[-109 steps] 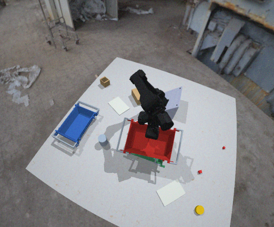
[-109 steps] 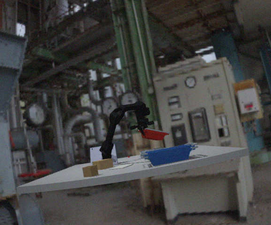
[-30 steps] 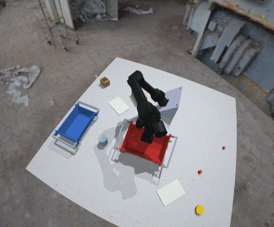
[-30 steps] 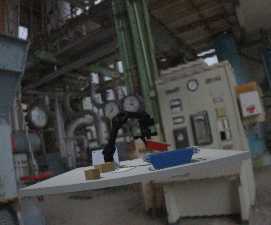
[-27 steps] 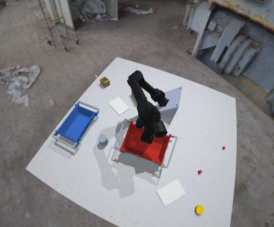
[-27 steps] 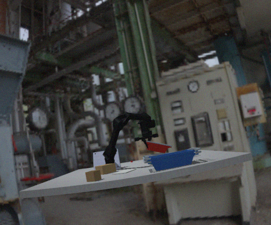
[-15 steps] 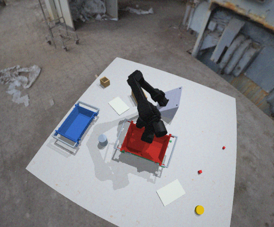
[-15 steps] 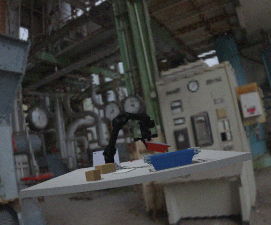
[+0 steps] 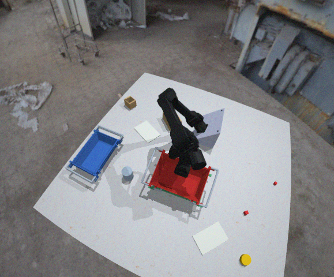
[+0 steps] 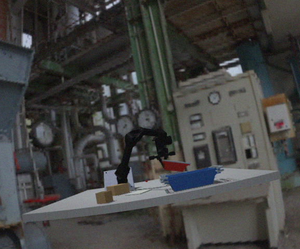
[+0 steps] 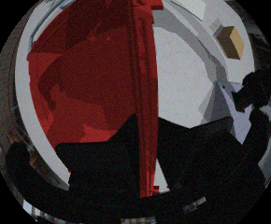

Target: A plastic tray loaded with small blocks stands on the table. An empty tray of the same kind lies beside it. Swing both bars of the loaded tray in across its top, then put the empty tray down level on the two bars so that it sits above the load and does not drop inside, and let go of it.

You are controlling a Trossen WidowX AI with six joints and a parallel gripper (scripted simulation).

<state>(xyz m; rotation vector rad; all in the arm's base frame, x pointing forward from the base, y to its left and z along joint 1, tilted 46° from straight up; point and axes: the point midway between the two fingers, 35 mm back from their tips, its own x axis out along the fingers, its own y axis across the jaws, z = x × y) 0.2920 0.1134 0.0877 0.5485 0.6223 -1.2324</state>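
Now: the red tray 70 mm ahead of my gripper tip, 10 mm to the left of it and 10 mm above it. The rest, counted from my gripper tip: grey cylinder 160 mm ahead, 240 mm to the right, 80 mm below; yellow disc 250 mm ahead, 470 mm to the left, 100 mm below.
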